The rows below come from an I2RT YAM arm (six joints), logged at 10 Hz.
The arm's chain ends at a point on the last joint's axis. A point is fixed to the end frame.
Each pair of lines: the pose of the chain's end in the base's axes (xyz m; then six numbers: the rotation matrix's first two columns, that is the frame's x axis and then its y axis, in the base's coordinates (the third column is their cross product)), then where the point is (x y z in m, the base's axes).
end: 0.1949 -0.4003 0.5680 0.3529 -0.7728 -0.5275 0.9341 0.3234 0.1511
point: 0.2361 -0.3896 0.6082
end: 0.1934 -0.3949 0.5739 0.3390 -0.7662 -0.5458 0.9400 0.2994 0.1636
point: 0.2346 -0.3861 0.6146
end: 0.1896 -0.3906 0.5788 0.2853 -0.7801 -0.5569 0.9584 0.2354 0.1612
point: 0.2315 -0.3850 0.6193
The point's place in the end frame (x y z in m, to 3 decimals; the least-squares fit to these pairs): -0.015 0.048 0.030
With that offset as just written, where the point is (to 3 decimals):
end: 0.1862 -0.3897 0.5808 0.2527 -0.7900 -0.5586 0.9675 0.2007 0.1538
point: 0.229 -0.386 0.621
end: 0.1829 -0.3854 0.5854 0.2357 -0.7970 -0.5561 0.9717 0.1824 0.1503
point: 0.225 -0.382 0.625
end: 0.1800 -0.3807 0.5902 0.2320 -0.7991 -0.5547 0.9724 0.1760 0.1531
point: 0.222 -0.378 0.630
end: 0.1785 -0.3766 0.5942 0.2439 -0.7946 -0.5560 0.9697 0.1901 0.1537
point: 0.221 -0.373 0.634
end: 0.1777 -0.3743 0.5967 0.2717 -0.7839 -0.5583 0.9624 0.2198 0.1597
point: 0.220 -0.369 0.637
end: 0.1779 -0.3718 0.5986 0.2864 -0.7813 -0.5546 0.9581 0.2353 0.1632
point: 0.220 -0.366 0.639
